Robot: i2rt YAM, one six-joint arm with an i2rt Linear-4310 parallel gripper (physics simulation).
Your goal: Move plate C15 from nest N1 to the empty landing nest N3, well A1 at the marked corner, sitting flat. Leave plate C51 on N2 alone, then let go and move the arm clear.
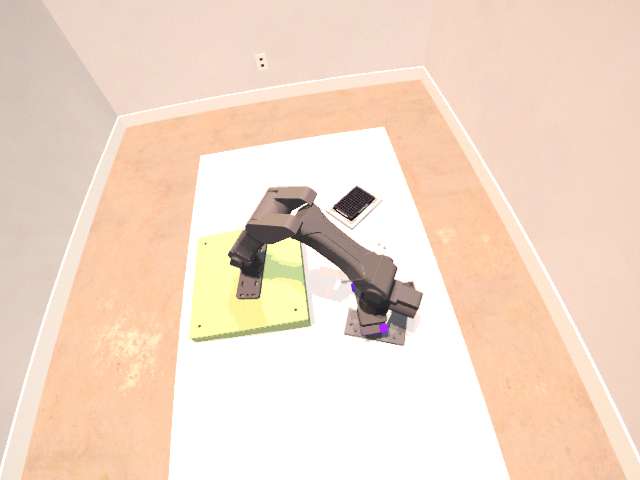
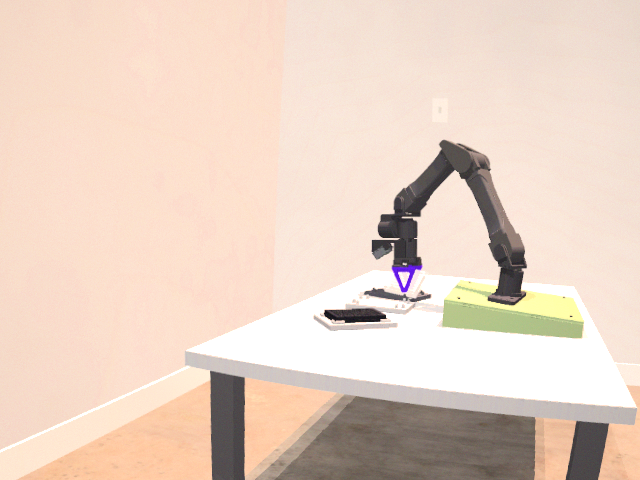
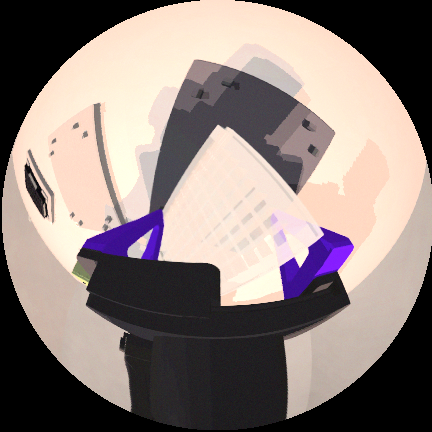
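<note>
White well plate C15 (image 3: 217, 193) lies on the dark nest N1 (image 3: 189, 116) (image 1: 353, 329) (image 2: 379, 293). My gripper (image 3: 217, 214) (image 1: 368, 308) (image 2: 404, 284) is open and lowered over the plate, pointing straight down. Its purple fingers stand on either side of the plate's near end, and the right finger shows through the plate's edge. I cannot tell whether the fingers touch it. The empty pale nest N3 (image 3: 80, 169) (image 2: 392, 307) lies beside N1. Black plate C51 (image 1: 352, 202) (image 2: 353, 313) (image 3: 34, 187) sits on its white nest N2 (image 1: 372, 208) (image 2: 330, 323), apart from the gripper.
The arm stands on a yellow-green base block (image 1: 279, 305) (image 2: 511, 314) on the white table (image 1: 310, 413) (image 2: 413, 371). The arm's links arch over the space between the block and the nests.
</note>
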